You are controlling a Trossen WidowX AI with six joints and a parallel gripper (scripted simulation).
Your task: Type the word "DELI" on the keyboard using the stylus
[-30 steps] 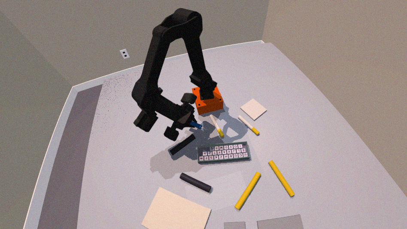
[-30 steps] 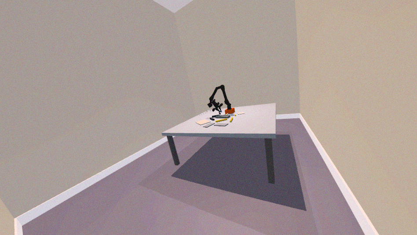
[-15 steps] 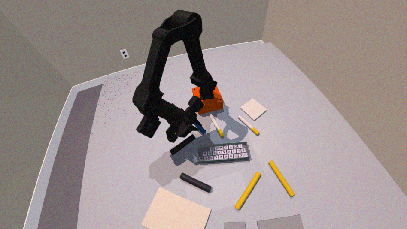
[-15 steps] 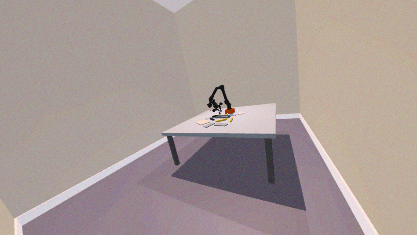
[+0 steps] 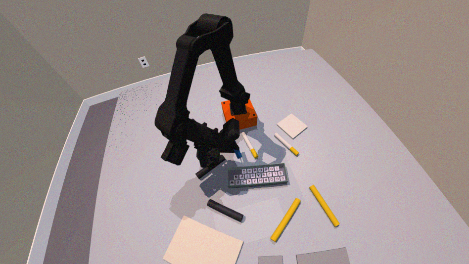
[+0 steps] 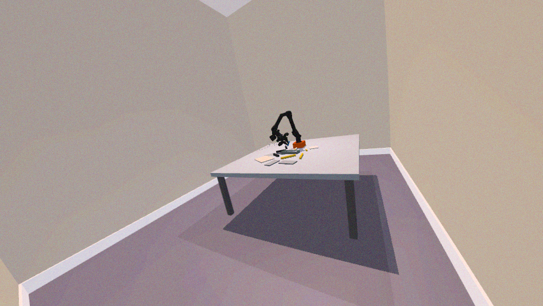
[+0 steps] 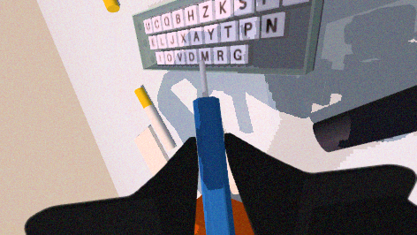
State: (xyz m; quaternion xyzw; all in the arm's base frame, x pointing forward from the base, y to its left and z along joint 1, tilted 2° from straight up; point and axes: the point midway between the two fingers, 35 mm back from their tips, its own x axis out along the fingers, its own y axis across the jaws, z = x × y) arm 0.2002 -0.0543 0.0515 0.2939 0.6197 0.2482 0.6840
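Right now my gripper tip is 4 cm short of the grey stylus tip, 1 cm to the right of it and 2 cm above it. Round my gripper tip: blue stylus (1 cm ahead); white note pad (12 cm behind, 25 cm to the left, 8 cm below); cream sheet (29 cm ahead, 15 cm to the right, 8 cm below).
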